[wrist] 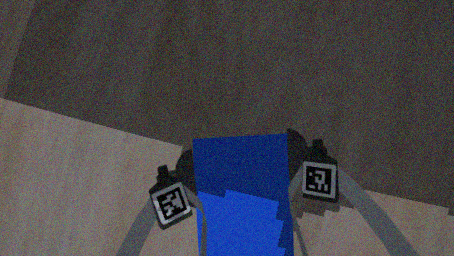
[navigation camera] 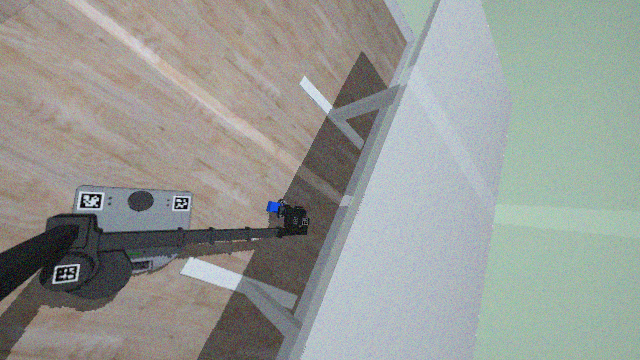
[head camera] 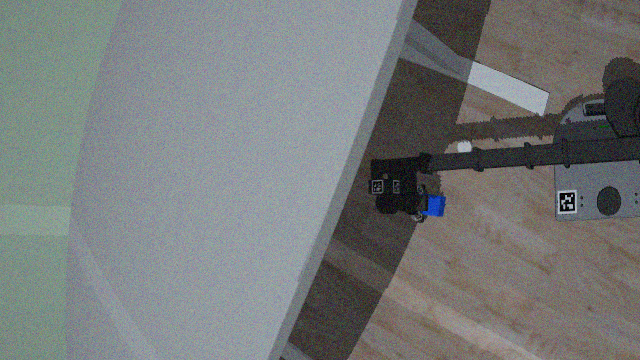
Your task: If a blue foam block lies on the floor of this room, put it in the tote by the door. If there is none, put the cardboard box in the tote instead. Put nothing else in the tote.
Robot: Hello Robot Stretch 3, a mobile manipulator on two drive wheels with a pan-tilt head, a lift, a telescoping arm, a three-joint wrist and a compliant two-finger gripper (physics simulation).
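Places are measured from the robot's base along level axes (x ahead, y left, z up), in metres.
Pixels of known places: gripper, between the fingertips: (wrist: 241,158); robot's base, origin of its link: (navigation camera: 140,199) (head camera: 607,200).
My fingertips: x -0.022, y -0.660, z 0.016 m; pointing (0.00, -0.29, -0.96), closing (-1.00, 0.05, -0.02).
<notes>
For each thing: its top centre in the pictures, then the offset to it from my fingertips. Level surfaces: height alone.
- blue foam block, centre of its top: (wrist: 243,208) (head camera: 426,204) (navigation camera: 277,208) dx +0.004, dy +0.029, dz +0.032 m
- large white table, height of its surface: dz +0.934 m
- small white object, centre of its top: (head camera: 464,147) dx -0.159, dy +0.160, dz +0.008 m
A blue foam block (head camera: 435,205) (navigation camera: 273,206) (wrist: 240,225) is between the two fingers, at the edge of the table's shadow. My gripper (head camera: 423,204) (navigation camera: 281,207) (wrist: 241,158) is shut on it. In the wrist view the dark fingertips press against the block's left and right sides, and its near end runs out of the bottom of the view. Whether the block touches the floor is hard to tell. The tote, the door and the cardboard box do not show in these views.
A large white table (head camera: 225,150) (navigation camera: 425,175) stands right beside the gripper, with splayed white legs (head camera: 510,86) (navigation camera: 212,274). A small white object (head camera: 464,146) lies on the floor beside the arm. My base (head camera: 585,175) (navigation camera: 165,215) is at the arm's other end.
</notes>
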